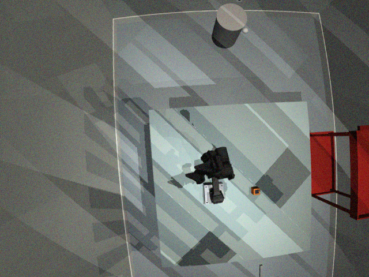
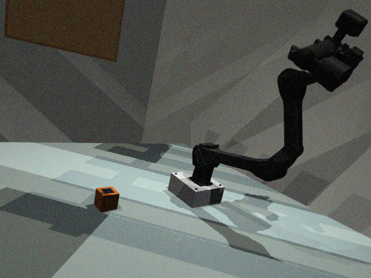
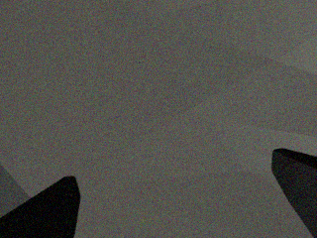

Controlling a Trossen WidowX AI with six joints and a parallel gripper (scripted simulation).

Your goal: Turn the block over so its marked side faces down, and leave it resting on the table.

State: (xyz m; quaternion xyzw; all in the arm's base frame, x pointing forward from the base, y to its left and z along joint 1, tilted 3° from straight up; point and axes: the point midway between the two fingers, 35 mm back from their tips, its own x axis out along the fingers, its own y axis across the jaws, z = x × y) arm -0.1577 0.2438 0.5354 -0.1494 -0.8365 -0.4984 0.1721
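Now: gripper tip 520 mm short of the orange block, 310 mm to the left of it and 570 mm above it.
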